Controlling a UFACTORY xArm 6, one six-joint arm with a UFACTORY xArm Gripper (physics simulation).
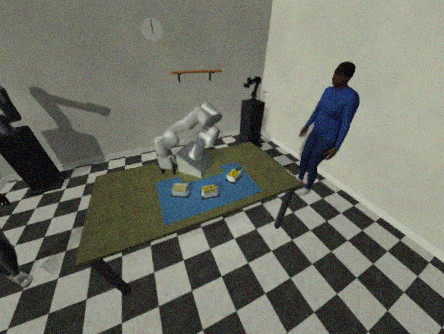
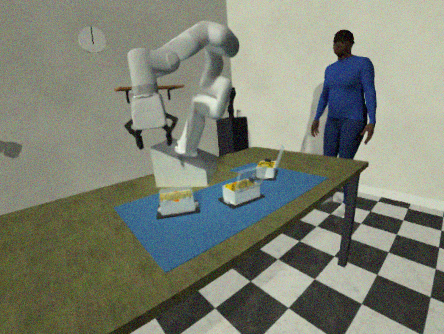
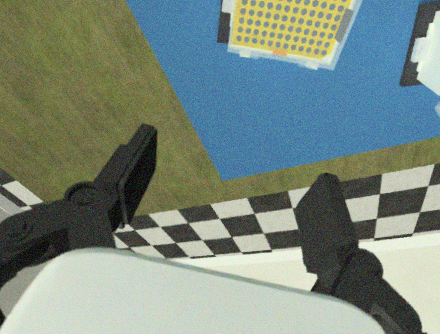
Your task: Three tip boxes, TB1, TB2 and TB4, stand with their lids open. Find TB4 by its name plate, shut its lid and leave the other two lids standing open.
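Note:
The left tip box holds a yellow rack; its clear lid lies down over it, with an orange mark at the front edge. The middle tip box has its clear lid standing open. The right tip box also has its lid standing open. The name plates are too small or hidden to read, so I cannot tell which box is TB4. My gripper is open and empty, raised above the table behind and left of the left box, touching none.
The boxes stand on a blue mat on a green-brown table. The robot base stands behind the mat. A person in blue stands beyond the table's right end.

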